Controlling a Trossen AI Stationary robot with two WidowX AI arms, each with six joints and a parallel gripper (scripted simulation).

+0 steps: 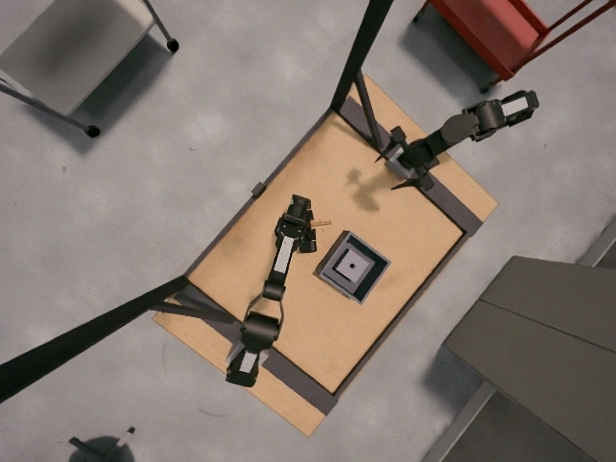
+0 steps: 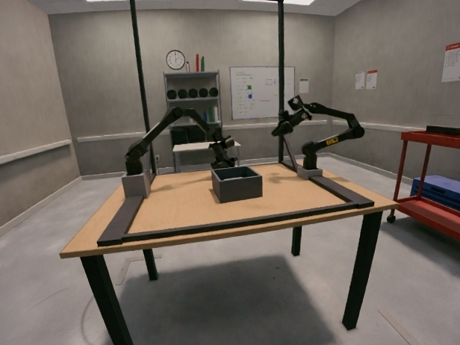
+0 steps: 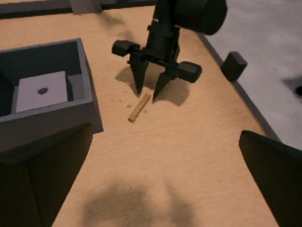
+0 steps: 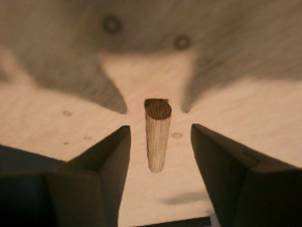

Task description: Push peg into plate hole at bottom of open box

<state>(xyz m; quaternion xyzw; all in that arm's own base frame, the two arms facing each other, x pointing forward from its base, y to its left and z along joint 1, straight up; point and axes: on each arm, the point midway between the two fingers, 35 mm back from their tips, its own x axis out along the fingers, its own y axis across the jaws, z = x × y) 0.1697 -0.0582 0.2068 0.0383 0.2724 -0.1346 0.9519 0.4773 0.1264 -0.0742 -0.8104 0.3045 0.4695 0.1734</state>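
Now: right hand 40 mm above the wooden peg, 30 mm to the right of it and 30 mm short of it. Also, from my right hand: dark frame strip: 510 mm ahead, 30 mm to the right, 30 mm below; then light grey plate: 220 mm ahead, 10 mm to the right; then box: 220 mm ahead, 20 mm to the right, 20 mm below.
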